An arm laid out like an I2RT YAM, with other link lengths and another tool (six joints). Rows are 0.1 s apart.
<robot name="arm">
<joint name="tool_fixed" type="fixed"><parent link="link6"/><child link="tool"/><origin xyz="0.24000 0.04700 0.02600" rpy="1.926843 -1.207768 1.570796"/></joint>
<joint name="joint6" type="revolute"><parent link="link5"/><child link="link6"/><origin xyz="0.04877 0.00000 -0.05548"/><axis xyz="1 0 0"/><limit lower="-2.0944" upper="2.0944"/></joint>
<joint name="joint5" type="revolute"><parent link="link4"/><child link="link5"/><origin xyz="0.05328 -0.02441 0.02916"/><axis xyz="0 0 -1"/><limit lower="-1.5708" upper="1.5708"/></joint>
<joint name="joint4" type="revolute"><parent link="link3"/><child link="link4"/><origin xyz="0.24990 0.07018 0.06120"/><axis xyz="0 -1 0"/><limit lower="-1.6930" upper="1.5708"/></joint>
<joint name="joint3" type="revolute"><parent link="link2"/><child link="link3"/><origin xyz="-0.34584 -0.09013 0.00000"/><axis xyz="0 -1 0"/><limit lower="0.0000" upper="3.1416"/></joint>
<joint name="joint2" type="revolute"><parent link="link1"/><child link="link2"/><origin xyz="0.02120 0.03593 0.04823"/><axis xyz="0 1 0"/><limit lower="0.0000" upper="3.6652"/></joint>
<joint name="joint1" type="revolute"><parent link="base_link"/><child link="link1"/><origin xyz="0.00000 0.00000 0.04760"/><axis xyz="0 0 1"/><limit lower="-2.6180" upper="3.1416"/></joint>
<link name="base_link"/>
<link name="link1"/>
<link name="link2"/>
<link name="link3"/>
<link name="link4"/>
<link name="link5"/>
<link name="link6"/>
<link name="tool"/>
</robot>
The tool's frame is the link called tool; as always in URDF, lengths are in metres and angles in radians.
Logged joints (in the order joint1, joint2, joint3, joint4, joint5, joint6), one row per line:
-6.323, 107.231, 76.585, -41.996, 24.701, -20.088
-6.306, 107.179, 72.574, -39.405, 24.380, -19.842
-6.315, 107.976, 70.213, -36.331, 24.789, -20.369
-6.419, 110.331, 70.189, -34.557, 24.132, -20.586
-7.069, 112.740, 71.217, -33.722, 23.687, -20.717
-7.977, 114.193, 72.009, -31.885, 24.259, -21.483
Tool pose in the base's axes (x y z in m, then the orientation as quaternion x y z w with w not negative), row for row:
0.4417, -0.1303, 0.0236, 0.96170, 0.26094, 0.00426, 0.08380
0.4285, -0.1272, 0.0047, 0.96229, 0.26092, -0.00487, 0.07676
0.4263, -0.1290, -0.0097, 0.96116, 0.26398, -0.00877, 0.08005
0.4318, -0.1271, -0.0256, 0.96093, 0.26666, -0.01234, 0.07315
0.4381, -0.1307, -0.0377, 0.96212, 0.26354, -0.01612, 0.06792
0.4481, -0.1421, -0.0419, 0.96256, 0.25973, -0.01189, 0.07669
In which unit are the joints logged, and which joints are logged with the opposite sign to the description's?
The joints are logged in degrees. Opposite sign: none.
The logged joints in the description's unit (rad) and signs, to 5 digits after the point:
-0.11036, 1.87153, 1.33666, -0.73297, 0.43111, -0.35060
-0.11006, 1.87063, 1.26666, -0.68775, 0.42551, -0.34631
-0.11022, 1.88454, 1.22545, -0.63410, 0.43265, -0.35551
-0.11203, 1.92564, 1.22503, -0.60313, 0.42118, -0.35929
-0.12338, 1.96768, 1.24297, -0.58856, 0.41342, -0.36158
-0.13922, 1.99304, 1.25679, -0.55650, 0.42340, -0.37495

